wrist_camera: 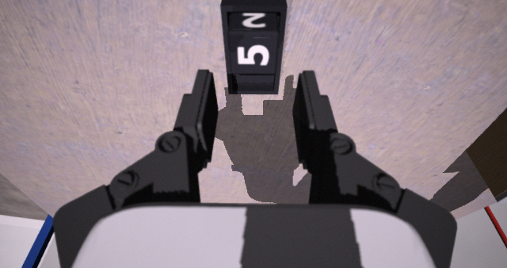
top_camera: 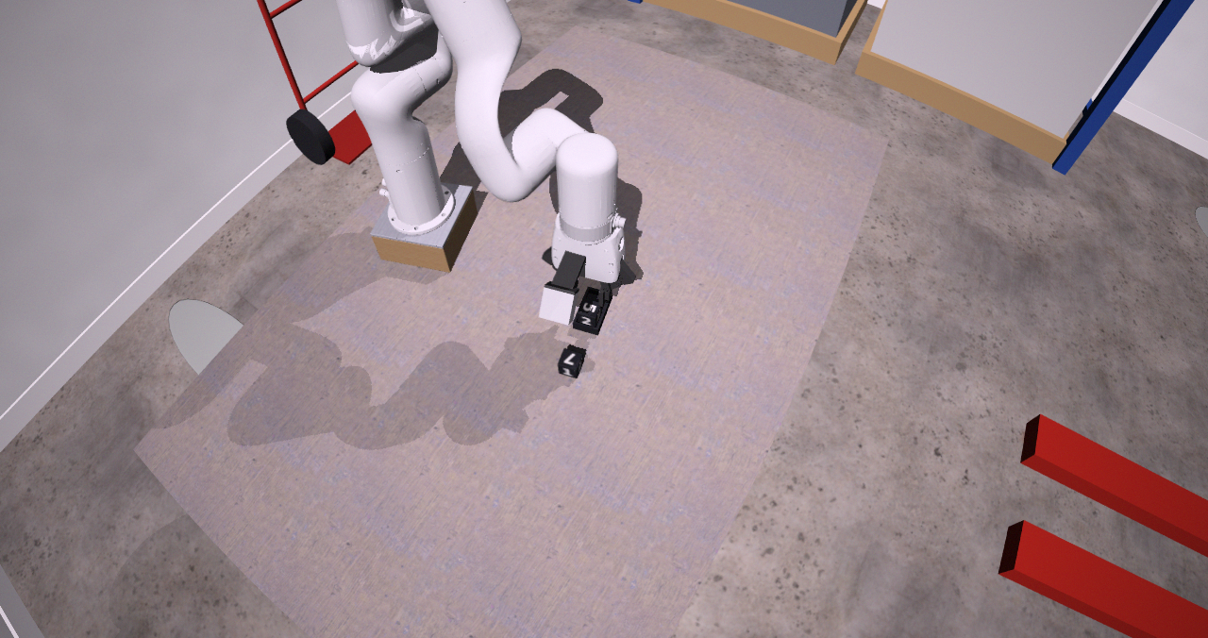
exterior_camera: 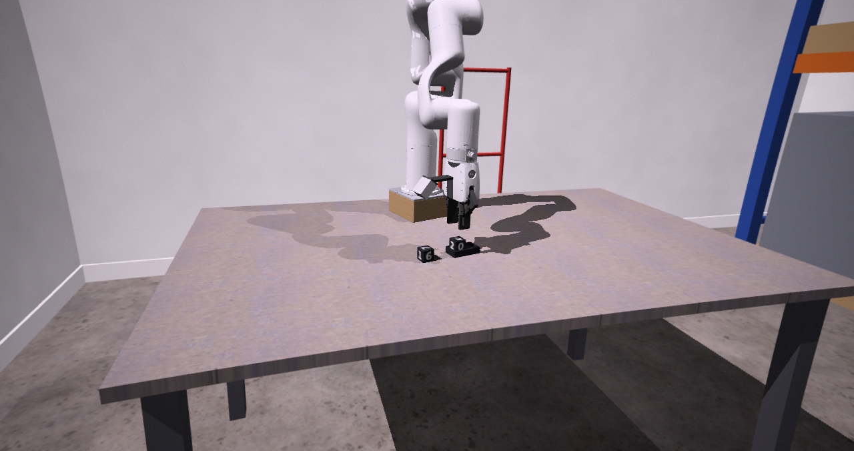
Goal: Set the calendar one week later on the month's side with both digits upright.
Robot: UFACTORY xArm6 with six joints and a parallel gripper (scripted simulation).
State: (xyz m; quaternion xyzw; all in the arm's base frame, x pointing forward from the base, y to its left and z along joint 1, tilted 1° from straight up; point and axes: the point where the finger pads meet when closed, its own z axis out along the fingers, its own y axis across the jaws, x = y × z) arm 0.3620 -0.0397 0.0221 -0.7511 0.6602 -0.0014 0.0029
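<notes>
My hand is 20 mm to the right of the black tray and 80 mm above it.
</notes>
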